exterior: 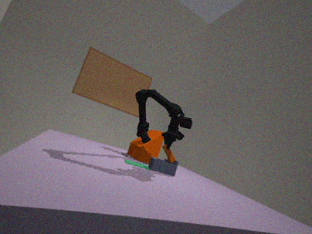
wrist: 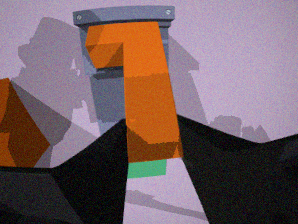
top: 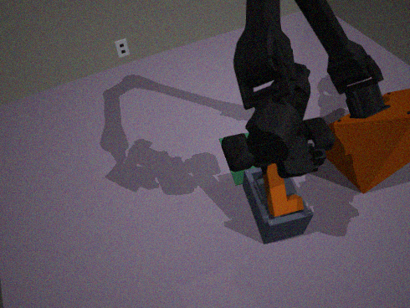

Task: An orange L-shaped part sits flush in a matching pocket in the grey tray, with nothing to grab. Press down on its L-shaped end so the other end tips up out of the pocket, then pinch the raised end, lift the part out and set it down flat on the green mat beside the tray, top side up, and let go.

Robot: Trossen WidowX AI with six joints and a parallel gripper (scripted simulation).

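Right now the green mat is 30 mm behind my gripper tip, 140 mm to the right of it and 150 mm below it. From my gripper tip the other things lie so: orange L-shaped part: 10 mm behind, 30 mm to the left, 30 mm below.
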